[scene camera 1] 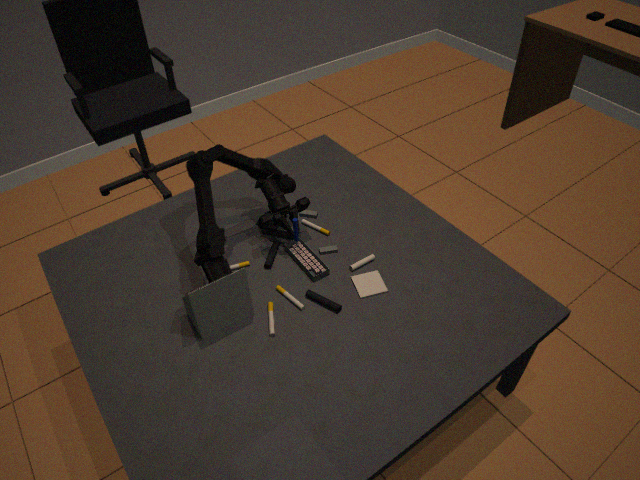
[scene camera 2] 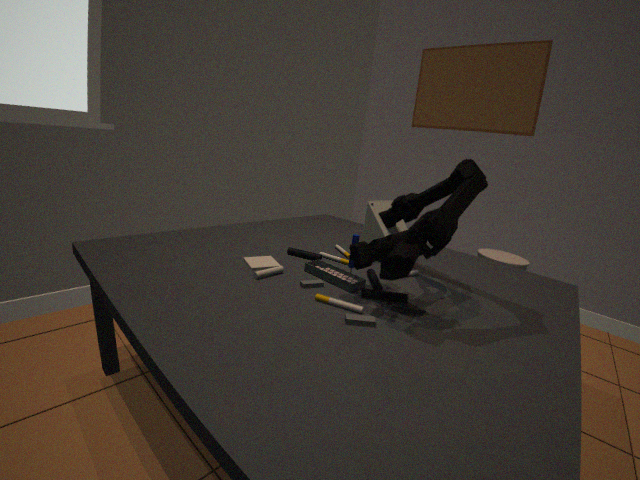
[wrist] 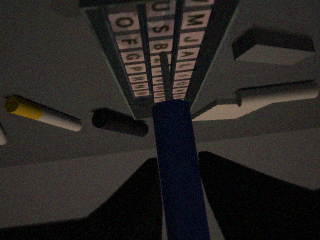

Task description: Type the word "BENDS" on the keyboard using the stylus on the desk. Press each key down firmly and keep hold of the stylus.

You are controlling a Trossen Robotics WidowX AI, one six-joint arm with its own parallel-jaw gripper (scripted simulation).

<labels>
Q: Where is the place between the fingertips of my gripper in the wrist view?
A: At 178, 164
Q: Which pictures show my gripper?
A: Scene camera 1, scene camera 2 and the wrist view: all of them.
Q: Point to a white pad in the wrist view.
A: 220, 109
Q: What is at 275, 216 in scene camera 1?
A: My gripper.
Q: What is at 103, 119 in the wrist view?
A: A black marker.
</labels>
